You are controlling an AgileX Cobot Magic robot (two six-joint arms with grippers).
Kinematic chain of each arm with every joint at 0, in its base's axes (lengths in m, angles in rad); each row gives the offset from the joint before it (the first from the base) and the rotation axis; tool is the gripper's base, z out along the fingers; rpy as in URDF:
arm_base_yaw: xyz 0 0 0.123 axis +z
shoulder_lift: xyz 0 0 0 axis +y
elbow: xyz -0.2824 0 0.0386 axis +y
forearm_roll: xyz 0.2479 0 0.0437 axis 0.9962 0 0.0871
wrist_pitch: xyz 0 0 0 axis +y
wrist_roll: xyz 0.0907 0 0.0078 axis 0.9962 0 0.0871
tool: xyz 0 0 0 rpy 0 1.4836 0
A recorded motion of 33 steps. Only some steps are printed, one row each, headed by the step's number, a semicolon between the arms.
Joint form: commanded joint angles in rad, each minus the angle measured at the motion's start. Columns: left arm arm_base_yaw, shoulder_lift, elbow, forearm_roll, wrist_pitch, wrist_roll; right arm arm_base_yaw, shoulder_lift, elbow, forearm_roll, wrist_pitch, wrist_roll.
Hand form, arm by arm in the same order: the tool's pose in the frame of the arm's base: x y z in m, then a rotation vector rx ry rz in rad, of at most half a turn. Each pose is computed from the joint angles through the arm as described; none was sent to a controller.
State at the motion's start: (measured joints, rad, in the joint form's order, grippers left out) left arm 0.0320 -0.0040 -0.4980 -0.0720 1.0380 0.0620; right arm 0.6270 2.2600 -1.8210 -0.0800 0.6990 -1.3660
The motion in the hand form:
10: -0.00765 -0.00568 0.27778 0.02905 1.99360 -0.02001; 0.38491 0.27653 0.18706 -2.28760 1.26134 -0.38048
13: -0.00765 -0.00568 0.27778 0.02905 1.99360 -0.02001; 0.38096 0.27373 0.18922 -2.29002 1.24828 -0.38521
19: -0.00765 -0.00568 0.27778 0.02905 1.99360 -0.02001; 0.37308 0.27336 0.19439 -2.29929 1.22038 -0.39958
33: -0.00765 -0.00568 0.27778 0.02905 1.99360 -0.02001; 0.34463 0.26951 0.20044 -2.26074 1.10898 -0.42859
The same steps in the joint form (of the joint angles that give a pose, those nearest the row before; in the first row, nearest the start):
10: 0.0030 -0.0250 0.0030 0.0030 -0.0020 -0.0010; 0.0040 -0.1200 0.1650 0.0060 -0.1000 -0.0880
13: 0.0030 -0.0250 0.0030 0.0030 -0.0020 -0.0010; 0.0040 -0.1410 0.1940 0.0060 -0.1130 -0.0970
19: 0.0030 -0.0250 0.0030 0.0030 -0.0020 -0.0010; 0.0150 -0.1720 0.2280 -0.0100 -0.1230 -0.0970
33: 0.0030 -0.0250 0.0030 0.0030 -0.0020 -0.0010; 0.0450 -0.2800 0.4030 -0.0170 -0.2750 -0.1170

